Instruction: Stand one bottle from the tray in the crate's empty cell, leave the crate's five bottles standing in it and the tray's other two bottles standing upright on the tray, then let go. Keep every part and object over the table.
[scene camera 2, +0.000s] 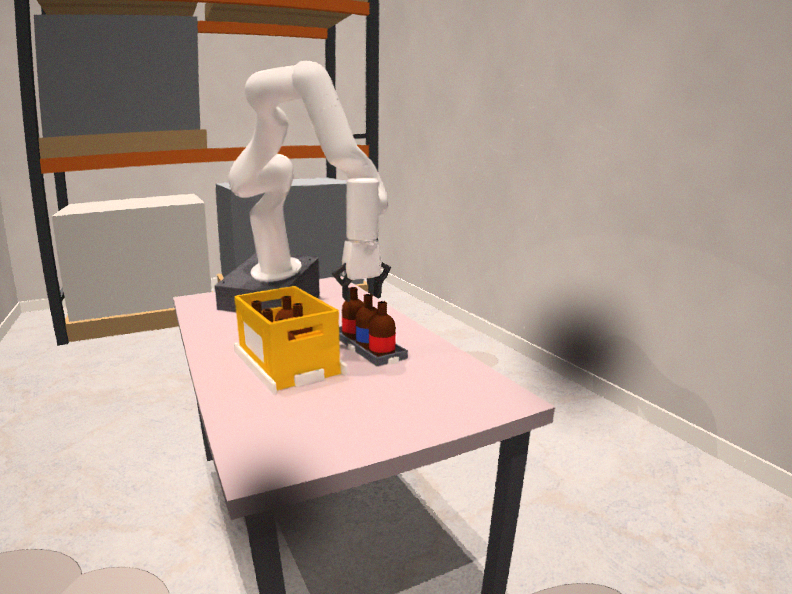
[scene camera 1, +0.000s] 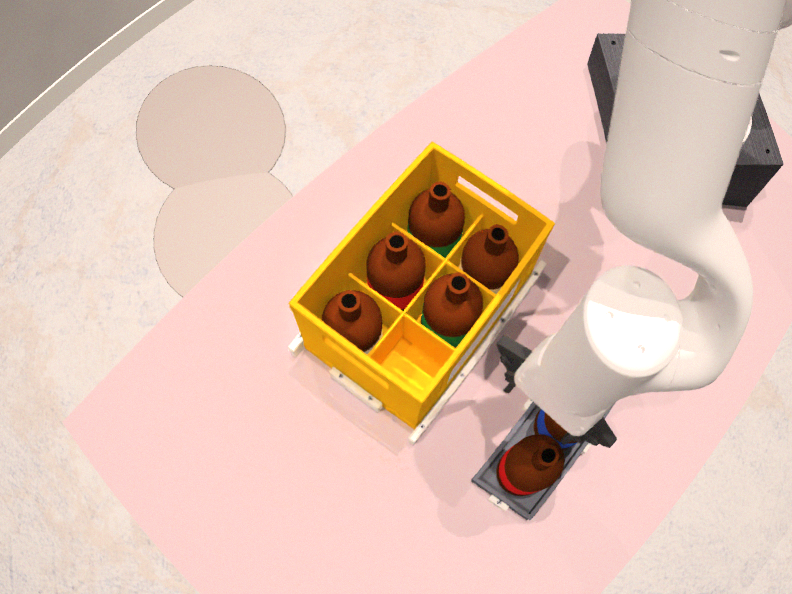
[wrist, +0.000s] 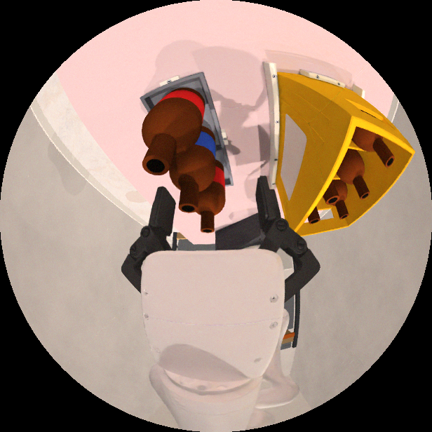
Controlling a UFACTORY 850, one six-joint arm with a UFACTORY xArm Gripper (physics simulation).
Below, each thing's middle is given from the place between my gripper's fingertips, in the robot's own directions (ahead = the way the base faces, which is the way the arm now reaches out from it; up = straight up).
Now: the blue-label bottle (scene camera 2: 363,316) 80 mm below my hand, 40 mm to the left of it and 40 mm behind it.
